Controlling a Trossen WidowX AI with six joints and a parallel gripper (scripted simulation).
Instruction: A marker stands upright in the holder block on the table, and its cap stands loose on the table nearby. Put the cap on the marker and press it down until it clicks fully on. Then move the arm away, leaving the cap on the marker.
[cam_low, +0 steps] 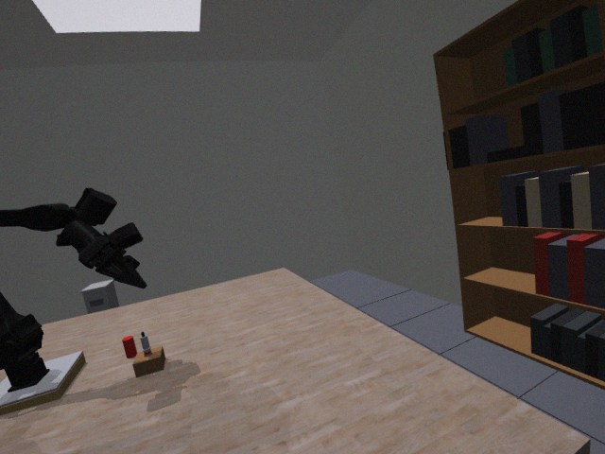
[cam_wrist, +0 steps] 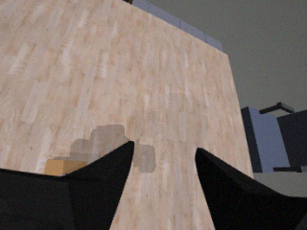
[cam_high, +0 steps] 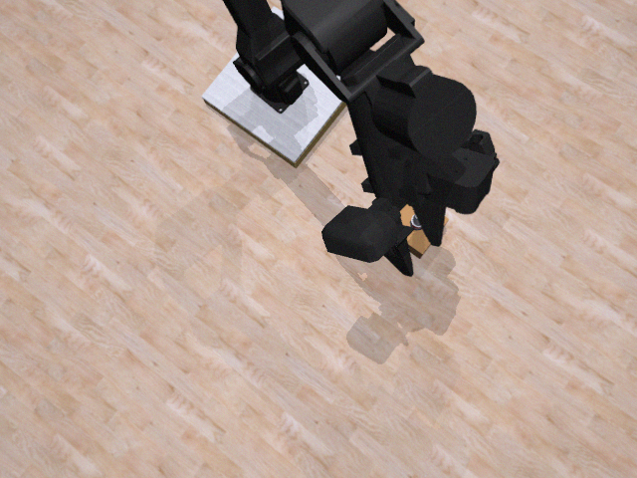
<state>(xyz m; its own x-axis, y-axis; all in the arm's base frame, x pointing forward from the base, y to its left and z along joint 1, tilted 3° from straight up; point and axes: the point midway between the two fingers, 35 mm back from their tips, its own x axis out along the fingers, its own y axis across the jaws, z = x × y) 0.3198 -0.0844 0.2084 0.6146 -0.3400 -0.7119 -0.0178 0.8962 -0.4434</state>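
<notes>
My gripper tip is now 120 mm past the red cap, 180 mm to the right of it and 200 mm above it. The rest, counted from my gripper tip: holder block (50 mm behind, 80 mm to the left, 210 mm below).
</notes>
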